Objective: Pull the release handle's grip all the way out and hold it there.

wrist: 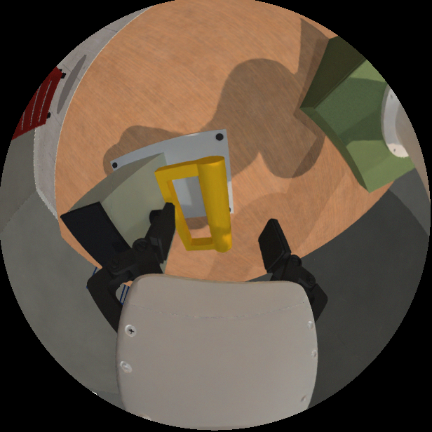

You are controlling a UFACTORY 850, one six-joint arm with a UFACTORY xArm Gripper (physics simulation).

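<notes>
The release handle's yellow grip [215,205] is a D-shaped frame with a thick round bar, near the middle of the wrist view. It is beside a grey-green housing [137,200] with a black face, over a light grey base plate [190,146] with dark bolts. My gripper [221,222] is open, with nothing between its fingers. The grip's lower end shows between the two fingertips in the view, closer to the left finger, which overlaps the housing and the frame's left edge. Whether that finger touches the grip I cannot tell. The link between grip and housing is hidden.
A round wooden table top [175,65] lies under the handle. A green angular block [345,117] stands at the right, with a pale robot base part [395,122] on it. A red slatted object [37,107] is at the far left, beyond the table's edge. Dark shadows fall across the wood.
</notes>
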